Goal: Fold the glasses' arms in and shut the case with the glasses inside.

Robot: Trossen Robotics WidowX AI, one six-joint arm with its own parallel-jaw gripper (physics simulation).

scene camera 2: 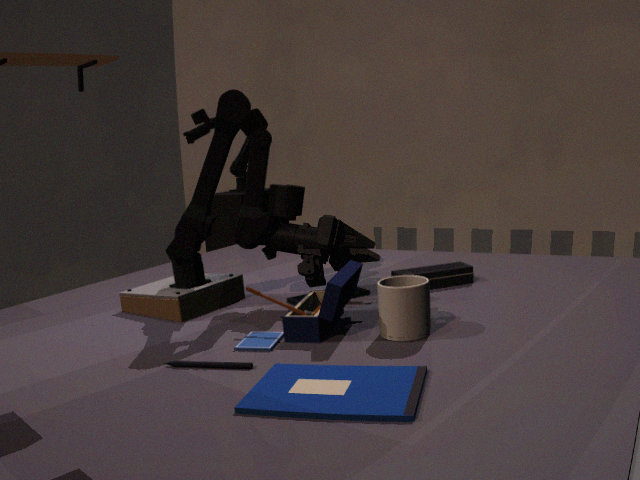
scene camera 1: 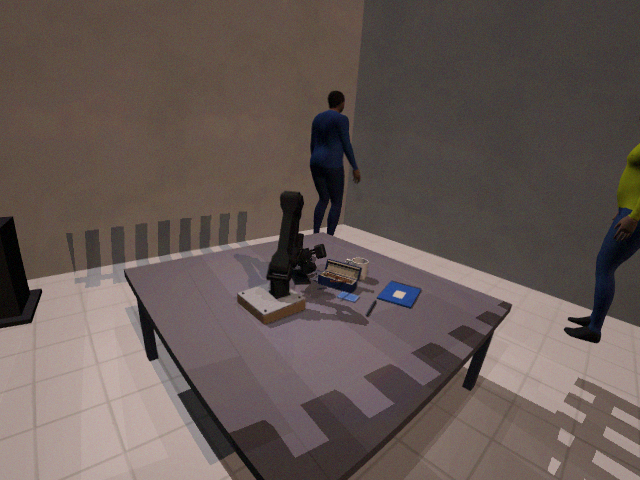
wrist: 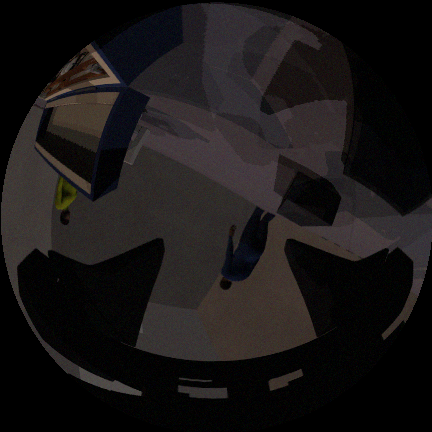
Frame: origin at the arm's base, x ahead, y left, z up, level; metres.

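Seen in the pictures: gripper, fingertip midpoint: (scene camera 2: pixel 377 251) (scene camera 1: pixel 315 253) (wrist: pixel 226 245); arm's base at its link origin: (scene camera 2: pixel 190 284) (scene camera 1: pixel 279 293).
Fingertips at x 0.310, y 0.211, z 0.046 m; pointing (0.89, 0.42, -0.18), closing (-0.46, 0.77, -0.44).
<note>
Pixels of each thing's top centre, then the offset from my fingertips to it. "spot": a spot on its surface instead.
- dark blue glasses case at a spot on its surface: (scene camera 2: pixel 302 329) spot: dx +0.036, dy -0.257, dz -0.072 m
- mug at a spot on its surface: (scene camera 2: pixel 403 310) spot: dx +0.176, dy -0.185, dz -0.043 m
- card at its top centre: (scene camera 2: pixel 260 339) (scene camera 1: pixel 348 296) dx -0.026, dy -0.292, dz -0.089 m
- black pen at its top centre: (scene camera 2: pixel 205 361) (scene camera 1: pixel 371 307) dx -0.011, dy -0.416, dz -0.085 m
- blue notebook at its top centre: (scene camera 2: pixel 335 387) (scene camera 1: pixel 400 292) dx +0.205, dy -0.383, dz -0.086 m
- black box at its top centre: (wrist: pixel 295 216) (scene camera 2: pixel 432 268) dx +0.037, dy +0.139, dz -0.059 m
The dark blue glasses case (scene camera 1: pixel 329 282) (scene camera 2: pixel 302 329) stands on the table with its lid (scene camera 2: pixel 341 293) (wrist: pixel 131 112) raised and leaning back. The reddish-brown glasses (scene camera 2: pixel 271 299) (wrist: pixel 82 72) lie in it. In scene camera 2 one thin glasses arm sticks up and out over the case's end towards the robot base. The fold of the other arm cannot be told. My gripper (scene camera 2: pixel 375 251) (wrist: pixel 226 245) is open and empty, held roughly level above the table, behind and a little above the case. In the wrist view the case is at the upper left, away from the fingertips.
A mug (scene camera 1: pixel 361 267) (scene camera 2: pixel 403 310) stands behind the case. A light-blue cloth or card (scene camera 1: pixel 348 296) (scene camera 2: pixel 258 341), a black pen (scene camera 1: pixel 371 308) (scene camera 2: pixel 211 365) and a blue notebook (scene camera 1: pixel 387 291) (scene camera 2: pixel 372 390) lie nearby. A black box (scene camera 2: pixel 450 275) (wrist: pixel 310 197) lies farther back. Two people stand beyond the table.
</note>
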